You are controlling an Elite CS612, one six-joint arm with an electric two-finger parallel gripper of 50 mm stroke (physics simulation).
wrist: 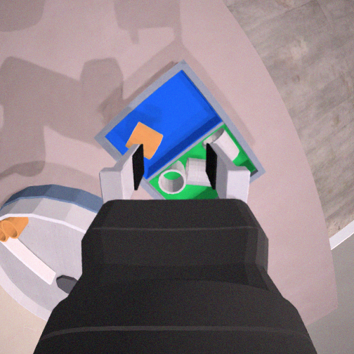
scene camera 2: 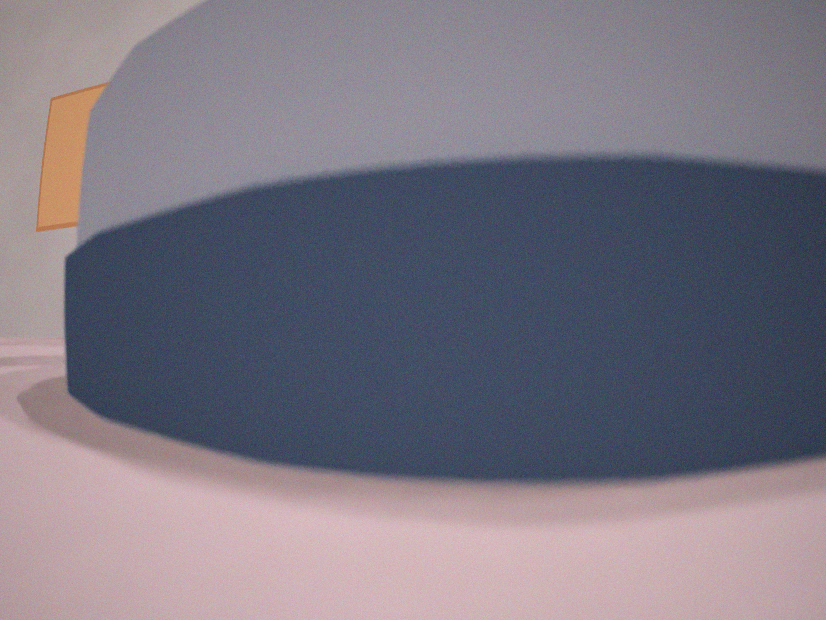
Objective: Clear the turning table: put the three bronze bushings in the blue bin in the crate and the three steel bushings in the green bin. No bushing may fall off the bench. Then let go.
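Observation:
My gripper (wrist: 174, 157) is open and empty above the crate (wrist: 102, 136) in the wrist view. One bronze bushing (wrist: 145, 140) lies in the near left part of the blue bin (wrist: 175, 100), close to the left finger. Three steel bushings (wrist: 172, 181) (wrist: 197, 171) (wrist: 226, 145) are in the green bin (wrist: 200, 192); the right finger partly covers that bin. Two bronze bushings (wrist: 7, 230) (wrist: 20, 223) sit side by side at the left edge of the turning table (wrist: 55, 235). The turning table (scene camera 2: 467, 300) fills much of scene camera 2, which does not show its top.
A pale bar (wrist: 32, 262) lies across the turning table, with a small dark piece (wrist: 67, 284) near its end. The bench's curved edge (wrist: 295, 130) runs down the right of the wrist view, with the floor beyond. An orange panel (scene camera 2: 63, 160) is behind the turning table.

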